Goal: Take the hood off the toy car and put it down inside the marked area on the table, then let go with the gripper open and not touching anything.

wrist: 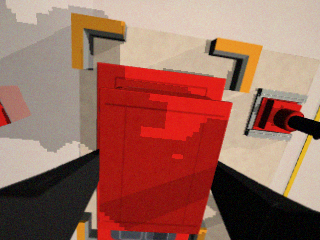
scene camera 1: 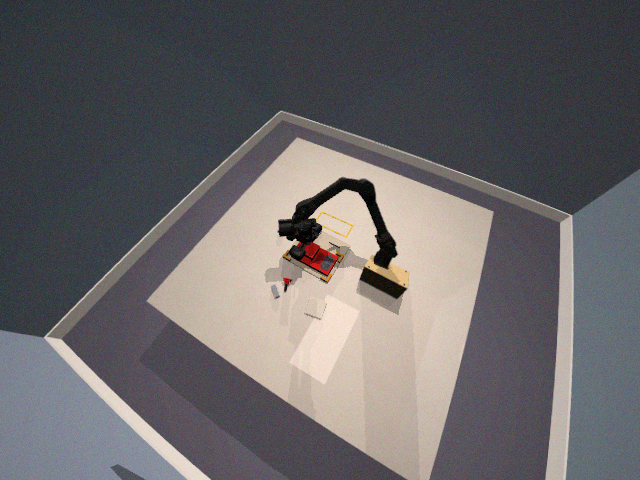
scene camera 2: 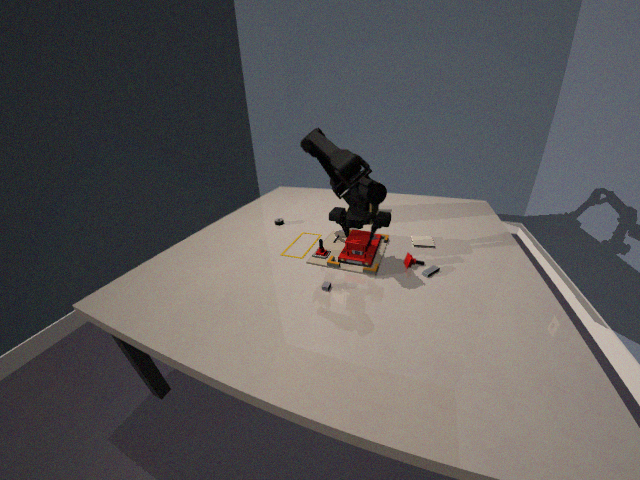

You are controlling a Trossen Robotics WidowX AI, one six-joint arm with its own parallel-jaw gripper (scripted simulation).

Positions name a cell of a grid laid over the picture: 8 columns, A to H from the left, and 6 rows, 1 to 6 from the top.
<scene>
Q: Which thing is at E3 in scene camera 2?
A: My gripper.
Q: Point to a red hood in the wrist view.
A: At D4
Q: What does my gripper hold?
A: A red hood.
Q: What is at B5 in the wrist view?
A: My gripper.
</scene>
